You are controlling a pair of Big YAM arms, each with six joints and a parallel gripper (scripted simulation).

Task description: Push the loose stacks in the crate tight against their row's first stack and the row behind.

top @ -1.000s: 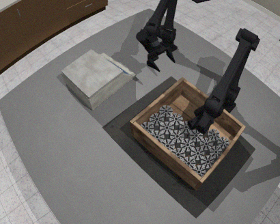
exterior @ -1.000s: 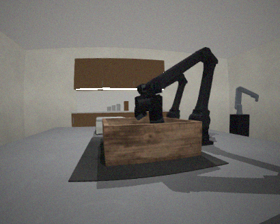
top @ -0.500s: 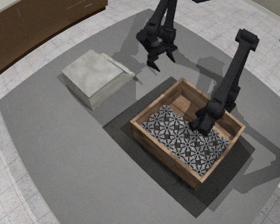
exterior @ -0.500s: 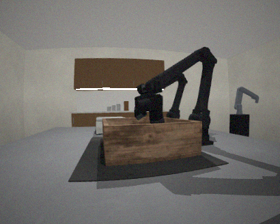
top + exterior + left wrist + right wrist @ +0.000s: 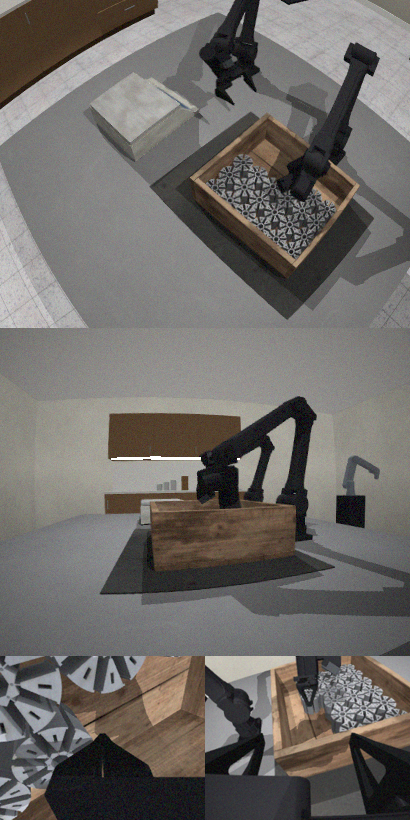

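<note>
Now: the wooden crate 8 cm ahead of my left hand, 2 cm to the left of it and 3 cm below it. Round my left hand: pale grey box 31 cm ahead, 59 cm to the right; dark mat 10 cm ahead, 2 cm to the left, 8 cm below.
</note>
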